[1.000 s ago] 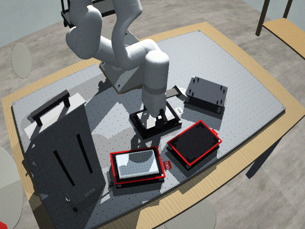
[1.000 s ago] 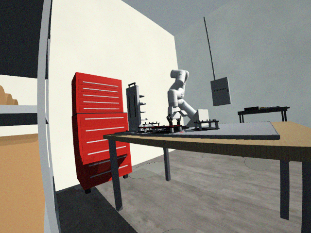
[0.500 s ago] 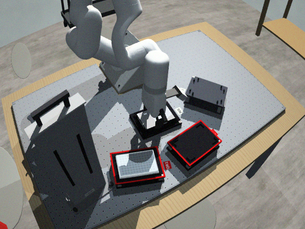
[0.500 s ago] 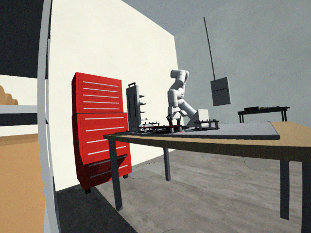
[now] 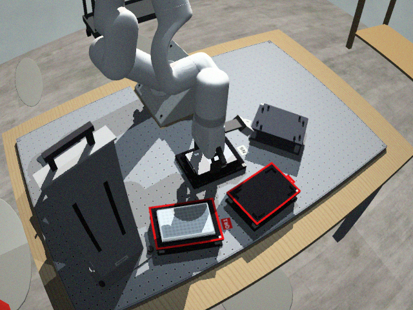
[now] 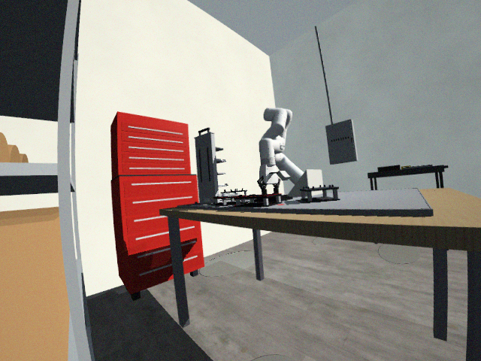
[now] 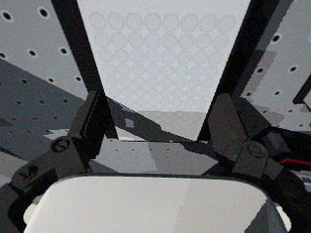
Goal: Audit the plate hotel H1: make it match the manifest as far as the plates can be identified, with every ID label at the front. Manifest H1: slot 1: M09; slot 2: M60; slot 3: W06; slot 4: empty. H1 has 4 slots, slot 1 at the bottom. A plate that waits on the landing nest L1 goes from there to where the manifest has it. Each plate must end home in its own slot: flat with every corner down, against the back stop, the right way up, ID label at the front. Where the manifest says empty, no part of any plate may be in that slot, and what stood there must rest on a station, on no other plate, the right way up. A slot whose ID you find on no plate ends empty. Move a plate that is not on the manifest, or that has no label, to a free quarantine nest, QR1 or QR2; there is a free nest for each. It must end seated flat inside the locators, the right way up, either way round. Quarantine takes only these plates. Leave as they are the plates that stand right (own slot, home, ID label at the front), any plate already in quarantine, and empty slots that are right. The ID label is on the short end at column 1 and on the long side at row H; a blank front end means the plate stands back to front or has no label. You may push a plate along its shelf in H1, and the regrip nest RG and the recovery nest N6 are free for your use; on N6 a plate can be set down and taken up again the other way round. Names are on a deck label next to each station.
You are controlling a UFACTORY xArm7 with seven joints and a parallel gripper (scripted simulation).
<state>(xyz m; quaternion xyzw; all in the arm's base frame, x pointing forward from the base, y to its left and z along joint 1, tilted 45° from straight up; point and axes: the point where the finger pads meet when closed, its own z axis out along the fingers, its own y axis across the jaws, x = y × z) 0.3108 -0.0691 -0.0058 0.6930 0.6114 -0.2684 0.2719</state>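
The dark-framed plate lies 1 cm to the left of my hand and 1 cm below it. From my hand the other things lie so: deck label: 7 cm behind, 19 cm to the left, 3 cm below; white well plate: 15 cm ahead, 16 cm to the right, 2 cm above; black nest N6: 1 cm to the left, 3 cm below.
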